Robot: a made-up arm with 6 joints.
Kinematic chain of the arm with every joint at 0, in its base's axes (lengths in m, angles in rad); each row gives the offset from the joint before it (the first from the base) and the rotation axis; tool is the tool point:
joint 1: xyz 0 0 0.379 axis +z
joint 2: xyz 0 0 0 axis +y
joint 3: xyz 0 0 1.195 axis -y
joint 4: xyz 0 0 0 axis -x
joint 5: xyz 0.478 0 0 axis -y
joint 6: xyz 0 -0.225 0 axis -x
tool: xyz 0 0 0
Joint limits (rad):
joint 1: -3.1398..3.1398
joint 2: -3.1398..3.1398
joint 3: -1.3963..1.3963
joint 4: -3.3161..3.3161
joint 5: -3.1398..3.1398
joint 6: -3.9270..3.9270
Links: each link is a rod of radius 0.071 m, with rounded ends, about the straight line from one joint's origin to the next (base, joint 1, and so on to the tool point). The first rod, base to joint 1, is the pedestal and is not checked.
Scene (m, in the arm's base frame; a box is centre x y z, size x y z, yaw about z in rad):
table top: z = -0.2
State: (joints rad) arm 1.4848 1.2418 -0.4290 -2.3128 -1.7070 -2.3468
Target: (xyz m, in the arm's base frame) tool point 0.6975 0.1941 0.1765
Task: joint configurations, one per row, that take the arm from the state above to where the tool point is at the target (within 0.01 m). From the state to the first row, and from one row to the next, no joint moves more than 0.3 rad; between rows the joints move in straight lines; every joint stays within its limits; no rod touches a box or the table.
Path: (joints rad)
1: 1.2257 1.3034 -0.4867 -2.2179 -1.7070 -2.3468
2: 0.9665 1.3651 -0.5444 -2.1230 -1.7070 -2.3468
3: 0.7074 1.4267 -0.6022 -2.0281 -1.7070 -2.3468
4: 0.4483 1.4884 -0.6599 -1.9332 -1.7070 -2.3468
5: 0.1892 1.5500 -0.7176 -1.8383 -1.7070 -2.3468

